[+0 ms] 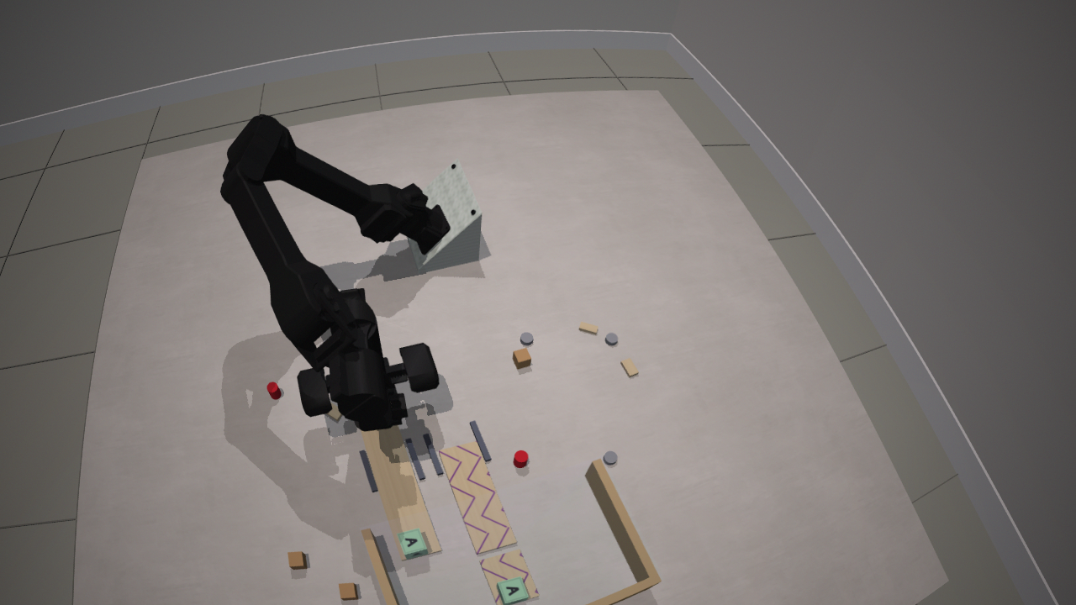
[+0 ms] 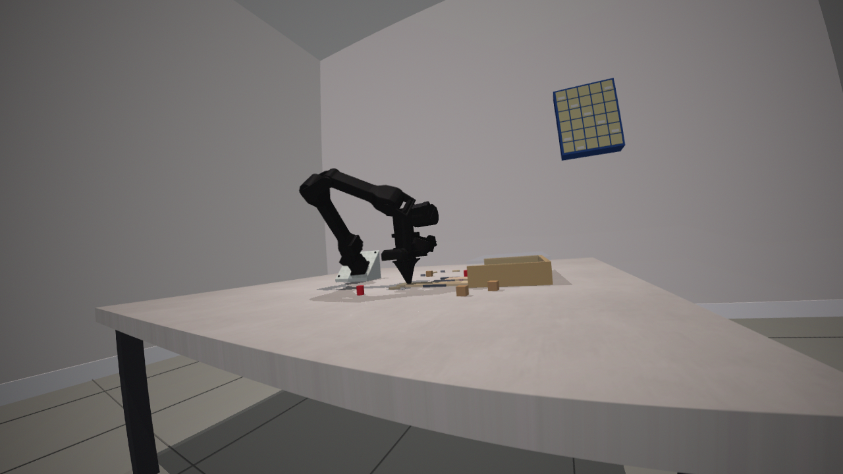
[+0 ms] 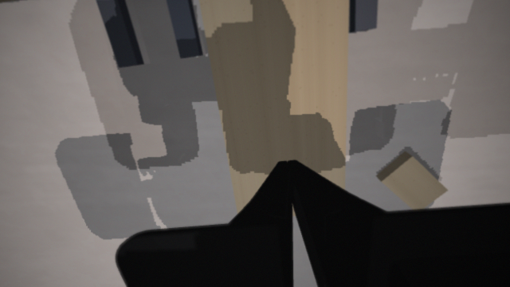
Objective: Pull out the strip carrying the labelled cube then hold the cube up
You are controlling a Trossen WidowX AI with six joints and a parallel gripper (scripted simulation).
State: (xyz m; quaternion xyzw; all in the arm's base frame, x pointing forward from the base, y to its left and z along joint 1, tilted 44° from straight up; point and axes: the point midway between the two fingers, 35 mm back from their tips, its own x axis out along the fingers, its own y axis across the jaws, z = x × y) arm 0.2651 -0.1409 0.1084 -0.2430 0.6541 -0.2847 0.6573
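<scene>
My gripper tip is 10 cm short of the wooden strip.
</scene>
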